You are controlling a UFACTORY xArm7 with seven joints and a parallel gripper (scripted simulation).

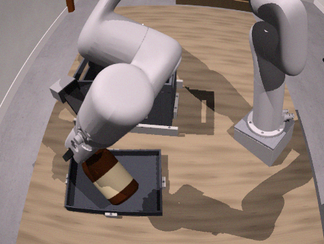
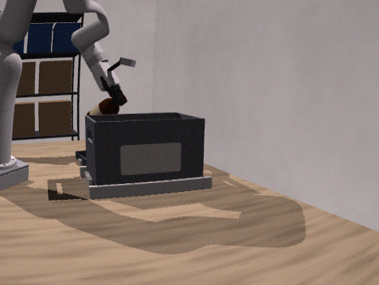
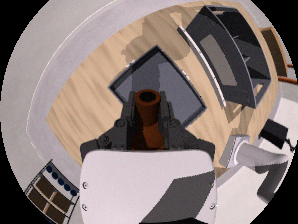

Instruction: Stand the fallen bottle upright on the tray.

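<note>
Now: hand 30 mm past the brown bottle, 30 mm to the right of it and 40 mm above it. From my hand the other things lie so: dark crate (50 mm behind, 310 mm to the right, 120 mm below); tray (30 mm behind, 30 mm to the right, 190 mm below).
</note>
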